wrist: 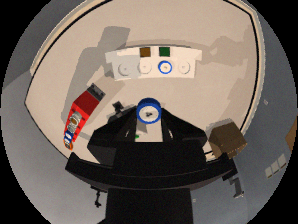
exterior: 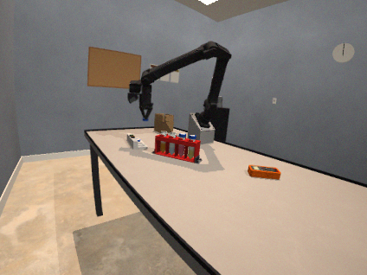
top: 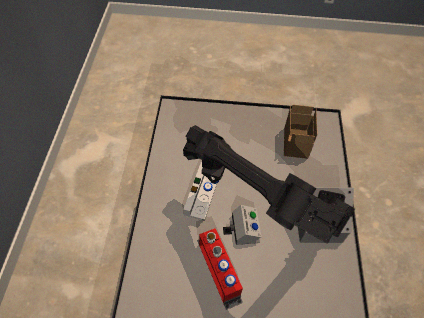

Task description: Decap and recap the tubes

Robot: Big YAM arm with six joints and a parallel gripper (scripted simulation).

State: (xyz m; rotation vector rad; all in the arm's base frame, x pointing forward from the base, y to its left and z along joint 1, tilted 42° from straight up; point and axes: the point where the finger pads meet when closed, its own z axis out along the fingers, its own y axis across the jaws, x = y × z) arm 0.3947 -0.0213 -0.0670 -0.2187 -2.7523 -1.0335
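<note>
The green key is 15 cm behind my hand, 10 cm below it and 8 cm to the left of it. Also, from my hand: key housing (14 cm behind, 11 cm below, 10 cm to the left); then blue tube cap (1 cm below); then blue key (16 cm behind, 12 cm to the left, 10 cm below).
</note>
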